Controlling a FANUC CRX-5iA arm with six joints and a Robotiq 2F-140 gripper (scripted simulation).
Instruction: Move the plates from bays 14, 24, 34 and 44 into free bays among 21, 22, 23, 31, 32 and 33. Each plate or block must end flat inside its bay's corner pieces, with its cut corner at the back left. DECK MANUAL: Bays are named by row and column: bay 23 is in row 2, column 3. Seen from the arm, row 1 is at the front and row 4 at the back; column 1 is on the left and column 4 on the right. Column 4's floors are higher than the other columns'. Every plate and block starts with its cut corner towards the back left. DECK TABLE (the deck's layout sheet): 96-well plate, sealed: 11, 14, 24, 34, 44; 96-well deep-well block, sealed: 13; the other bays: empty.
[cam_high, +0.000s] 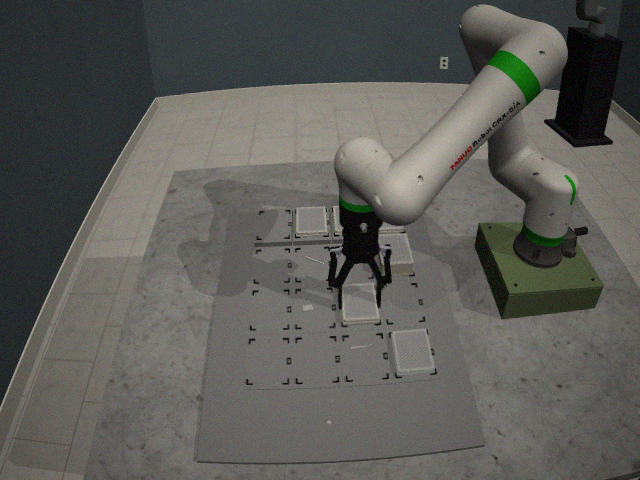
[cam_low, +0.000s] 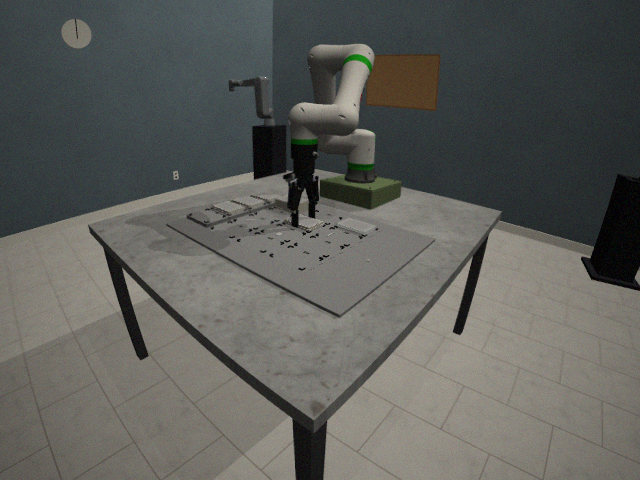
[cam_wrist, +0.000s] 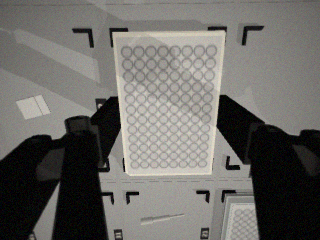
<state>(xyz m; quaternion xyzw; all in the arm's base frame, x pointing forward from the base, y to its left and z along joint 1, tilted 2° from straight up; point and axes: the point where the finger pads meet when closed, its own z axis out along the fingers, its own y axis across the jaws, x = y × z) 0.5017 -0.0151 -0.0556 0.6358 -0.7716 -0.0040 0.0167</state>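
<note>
Right now my hand is 3 cm short of the white pointed piece, 13 cm to the right of it and 3 cm above it. Also, from my hand: sealed deep-well block: 14 cm behind, 14 cm to the right, 1 cm below.
</note>
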